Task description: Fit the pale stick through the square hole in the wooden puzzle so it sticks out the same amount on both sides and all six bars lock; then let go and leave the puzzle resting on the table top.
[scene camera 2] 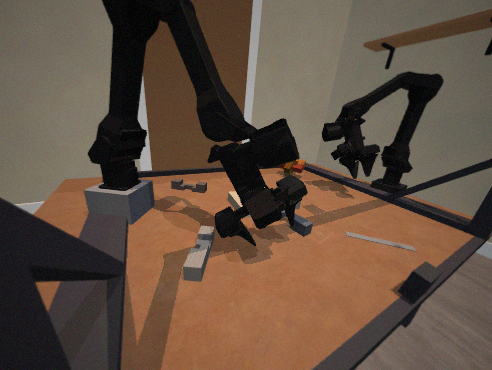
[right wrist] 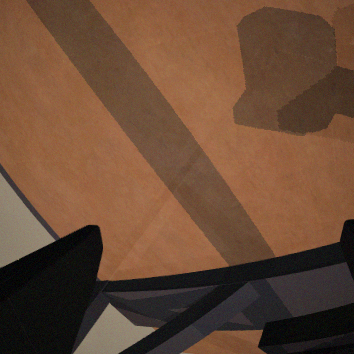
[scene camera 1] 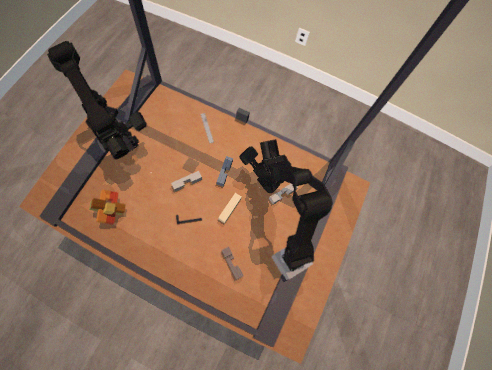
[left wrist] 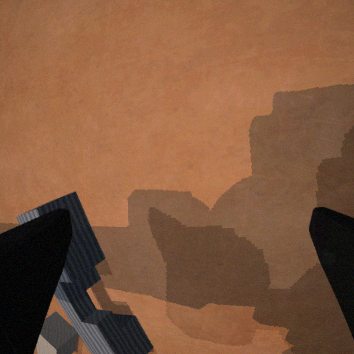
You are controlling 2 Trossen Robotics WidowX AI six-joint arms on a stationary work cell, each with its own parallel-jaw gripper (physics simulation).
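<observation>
The pale stick (scene camera 1: 230, 208) (scene camera 2: 233, 199) lies flat mid-table, apart from the puzzle; my left gripper partly hides it in scene camera 2. The wooden puzzle (scene camera 1: 109, 208) (scene camera 2: 295, 166), with orange, red, brown and yellowish bars, rests on the table at the left of scene camera 1. Its square hole cannot be made out. My left gripper (scene camera 1: 256, 172) (scene camera 2: 274, 235) (left wrist: 194, 222) is open and empty, low over the table between the blue and grey notched bars, behind the stick. My right gripper (scene camera 1: 131, 134) (scene camera 2: 362, 175) (right wrist: 227, 237) is open and empty, raised near its base, away from stick and puzzle.
Loose notched bars lie around: blue (scene camera 1: 224, 171) (scene camera 2: 302, 227) (left wrist: 84, 230), whitish (scene camera 1: 186, 181), grey (scene camera 1: 274, 198) (scene camera 2: 197, 260) and brownish (scene camera 1: 232, 263) (scene camera 2: 189, 186). A black hex key (scene camera 1: 190, 220) and a thin grey strip (scene camera 1: 207, 128) (scene camera 2: 380, 241) also lie there. Dark frame rails edge the table.
</observation>
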